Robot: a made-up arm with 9 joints.
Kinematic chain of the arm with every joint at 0, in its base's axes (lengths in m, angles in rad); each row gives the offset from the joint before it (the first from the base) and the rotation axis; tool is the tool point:
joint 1: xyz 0 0 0.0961 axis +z
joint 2: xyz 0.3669 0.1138 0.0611 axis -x
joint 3: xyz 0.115 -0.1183 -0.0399 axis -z
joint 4: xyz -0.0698 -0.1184 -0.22 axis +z
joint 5: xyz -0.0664 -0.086 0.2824 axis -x
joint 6: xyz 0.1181 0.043 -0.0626 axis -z
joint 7: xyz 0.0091 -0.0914 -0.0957 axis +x
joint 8: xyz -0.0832 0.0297 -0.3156 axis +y
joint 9: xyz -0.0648 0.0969 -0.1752 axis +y
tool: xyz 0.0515 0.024 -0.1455
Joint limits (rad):
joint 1: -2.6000..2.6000
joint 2: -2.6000..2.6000
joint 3: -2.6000..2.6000
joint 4: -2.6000..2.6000
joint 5: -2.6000..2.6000
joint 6: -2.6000..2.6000
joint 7: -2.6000..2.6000
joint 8: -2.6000..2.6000
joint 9: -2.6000..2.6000
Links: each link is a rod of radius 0.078 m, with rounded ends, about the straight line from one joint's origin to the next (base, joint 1, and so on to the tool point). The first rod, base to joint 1, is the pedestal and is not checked.
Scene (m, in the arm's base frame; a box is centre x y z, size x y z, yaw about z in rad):
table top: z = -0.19
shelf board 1: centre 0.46 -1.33 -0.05 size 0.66 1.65 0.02 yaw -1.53
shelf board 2: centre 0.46 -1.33 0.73 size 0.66 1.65 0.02 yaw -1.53
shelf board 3: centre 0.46 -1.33 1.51 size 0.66 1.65 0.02 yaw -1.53
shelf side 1: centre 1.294 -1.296 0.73 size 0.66 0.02 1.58 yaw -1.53
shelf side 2: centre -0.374 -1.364 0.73 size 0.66 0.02 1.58 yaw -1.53
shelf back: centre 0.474 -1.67 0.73 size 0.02 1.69 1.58 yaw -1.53
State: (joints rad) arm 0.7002 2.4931 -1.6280 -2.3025 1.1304 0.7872 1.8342 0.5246 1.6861
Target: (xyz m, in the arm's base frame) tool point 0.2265 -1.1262 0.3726
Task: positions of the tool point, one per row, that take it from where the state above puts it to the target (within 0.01 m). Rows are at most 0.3 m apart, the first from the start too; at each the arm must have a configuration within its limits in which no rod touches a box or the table.
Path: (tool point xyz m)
1: 0.7351 0.1912 0.4791
2: 0.8175 -0.0308 0.4913
3: 0.8376 -0.2789 0.4911
4: 0.7868 -0.5343 0.4783
5: 0.6631 -0.7752 0.4531
6: 0.4719 -0.9790 0.4171
7: 0.2265 -1.1262 0.3726

